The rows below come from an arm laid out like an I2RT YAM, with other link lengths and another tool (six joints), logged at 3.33 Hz.
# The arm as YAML. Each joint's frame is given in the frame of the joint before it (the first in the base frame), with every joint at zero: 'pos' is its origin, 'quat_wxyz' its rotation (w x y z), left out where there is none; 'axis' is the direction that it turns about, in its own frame. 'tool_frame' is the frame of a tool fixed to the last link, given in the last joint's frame.
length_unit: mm
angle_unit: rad
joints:
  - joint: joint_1
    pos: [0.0, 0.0, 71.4]
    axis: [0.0, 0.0, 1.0]
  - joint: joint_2
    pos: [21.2, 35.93, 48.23]
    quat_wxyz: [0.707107, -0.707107, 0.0, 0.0]
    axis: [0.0, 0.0, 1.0]
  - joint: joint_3
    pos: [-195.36, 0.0, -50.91]
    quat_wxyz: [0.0, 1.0, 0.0, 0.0]
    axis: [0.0, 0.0, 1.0]
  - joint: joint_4
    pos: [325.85, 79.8, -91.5]
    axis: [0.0, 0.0, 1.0]
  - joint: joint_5
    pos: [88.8, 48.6, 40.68]
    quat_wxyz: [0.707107, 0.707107, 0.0, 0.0]
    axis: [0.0, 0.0, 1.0]
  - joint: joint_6
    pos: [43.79, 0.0, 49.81]
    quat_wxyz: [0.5, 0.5, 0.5, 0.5]
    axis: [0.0, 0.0, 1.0]
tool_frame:
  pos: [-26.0, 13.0, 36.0]
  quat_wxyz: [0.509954, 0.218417, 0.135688, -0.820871]
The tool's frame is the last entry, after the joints.
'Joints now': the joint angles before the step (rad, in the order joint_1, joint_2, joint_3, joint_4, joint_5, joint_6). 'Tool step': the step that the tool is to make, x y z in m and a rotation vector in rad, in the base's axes. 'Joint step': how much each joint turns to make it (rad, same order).
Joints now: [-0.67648 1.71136 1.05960 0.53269 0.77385 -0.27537]
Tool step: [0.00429 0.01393 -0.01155 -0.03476 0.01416 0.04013]
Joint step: [0.02675 0.00877 -0.04910 0.10413 -0.00987 -0.05180]
